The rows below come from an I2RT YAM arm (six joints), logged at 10 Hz.
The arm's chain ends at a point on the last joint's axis. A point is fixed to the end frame.
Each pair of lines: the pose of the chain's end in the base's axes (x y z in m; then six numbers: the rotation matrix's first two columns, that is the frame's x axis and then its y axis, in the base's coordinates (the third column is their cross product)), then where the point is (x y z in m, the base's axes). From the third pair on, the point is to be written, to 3 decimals.
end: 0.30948 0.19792 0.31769 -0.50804 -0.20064 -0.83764 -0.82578 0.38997 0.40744
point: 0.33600 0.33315 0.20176
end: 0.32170 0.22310 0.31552 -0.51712 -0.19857 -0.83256 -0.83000 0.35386 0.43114
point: 0.34167 0.36164 0.20221
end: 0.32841 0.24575 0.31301 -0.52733 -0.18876 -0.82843 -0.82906 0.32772 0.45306
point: 0.344 0.387 0.203
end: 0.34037 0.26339 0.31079 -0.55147 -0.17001 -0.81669 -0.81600 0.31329 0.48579
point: 0.352 0.408 0.204
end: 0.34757 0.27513 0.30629 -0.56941 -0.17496 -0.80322 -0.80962 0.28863 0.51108
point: 0.353 0.421 0.200
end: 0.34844 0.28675 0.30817 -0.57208 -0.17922 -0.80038 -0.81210 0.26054 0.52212
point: 0.349 0.434 0.204
